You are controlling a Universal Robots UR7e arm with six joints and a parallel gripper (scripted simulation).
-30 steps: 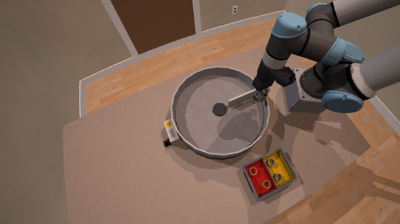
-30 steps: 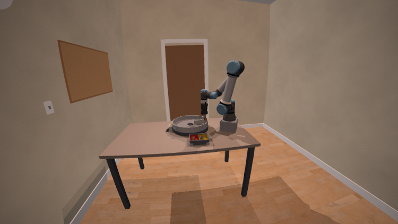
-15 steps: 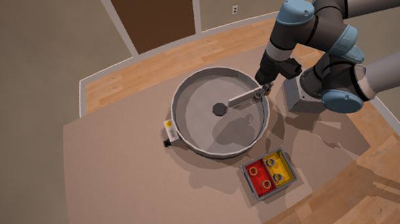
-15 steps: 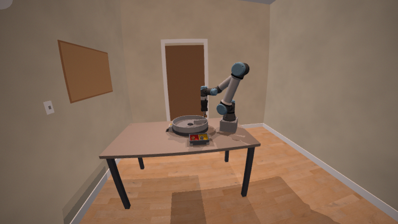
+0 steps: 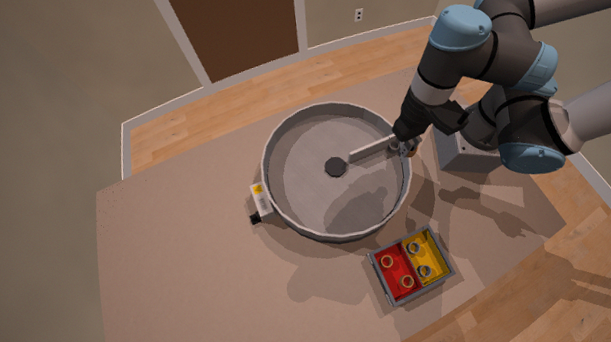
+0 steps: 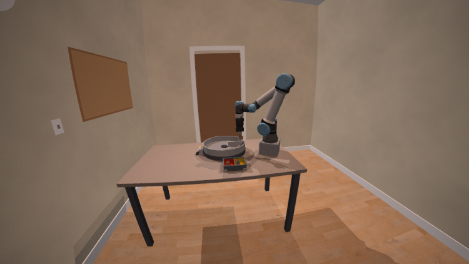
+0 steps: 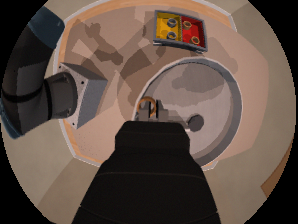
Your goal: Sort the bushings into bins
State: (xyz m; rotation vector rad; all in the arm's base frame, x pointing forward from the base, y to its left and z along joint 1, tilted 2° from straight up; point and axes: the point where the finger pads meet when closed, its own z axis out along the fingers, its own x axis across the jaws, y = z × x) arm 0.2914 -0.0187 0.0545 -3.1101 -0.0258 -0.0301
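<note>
My gripper is now 9 cm short of the red bin, 25 cm to the right of it and 15 cm above it. The rest, counted from my hand: turntable 15 cm ahead, 8 cm to the right, 12 cm below.
</note>
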